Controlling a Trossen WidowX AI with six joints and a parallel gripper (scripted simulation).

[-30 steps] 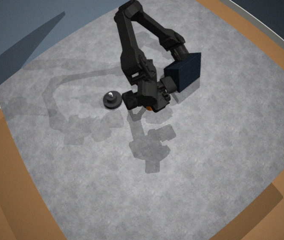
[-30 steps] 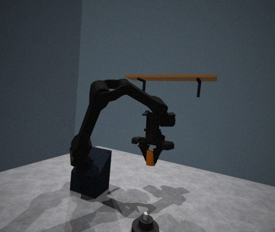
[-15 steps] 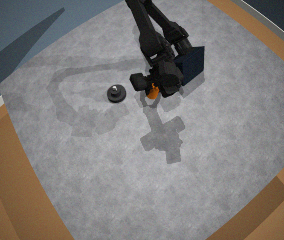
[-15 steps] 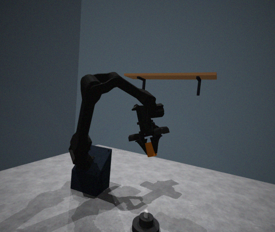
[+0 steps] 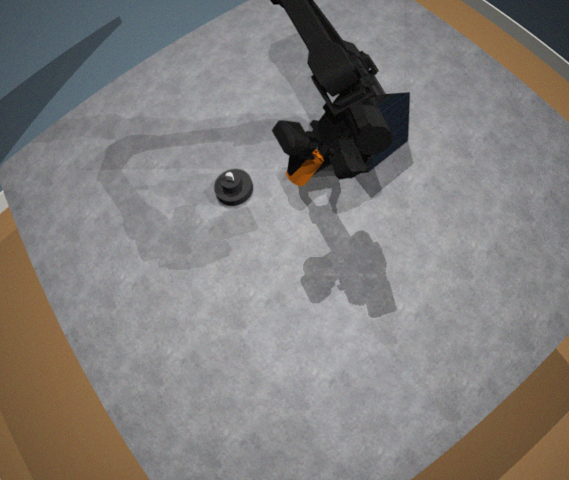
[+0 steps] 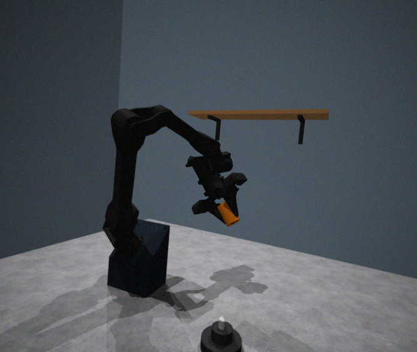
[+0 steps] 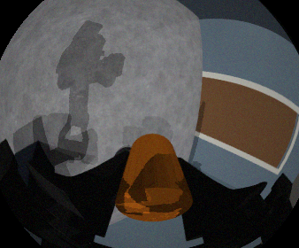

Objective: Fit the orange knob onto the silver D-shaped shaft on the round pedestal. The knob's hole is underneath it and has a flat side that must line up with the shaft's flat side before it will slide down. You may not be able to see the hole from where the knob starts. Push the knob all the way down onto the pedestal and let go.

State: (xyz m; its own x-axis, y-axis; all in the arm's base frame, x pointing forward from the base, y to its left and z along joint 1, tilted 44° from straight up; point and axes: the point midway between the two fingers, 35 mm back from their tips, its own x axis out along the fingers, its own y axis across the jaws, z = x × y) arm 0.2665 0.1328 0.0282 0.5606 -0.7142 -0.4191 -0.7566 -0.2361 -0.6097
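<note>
The orange knob is 3 cm above my gripper tip, 2 cm behind it and 1 cm to the left of it. The rest, counted from my gripper tip: round pedestal: 20 cm to the right, 19 cm below, 4 cm ahead.
</note>
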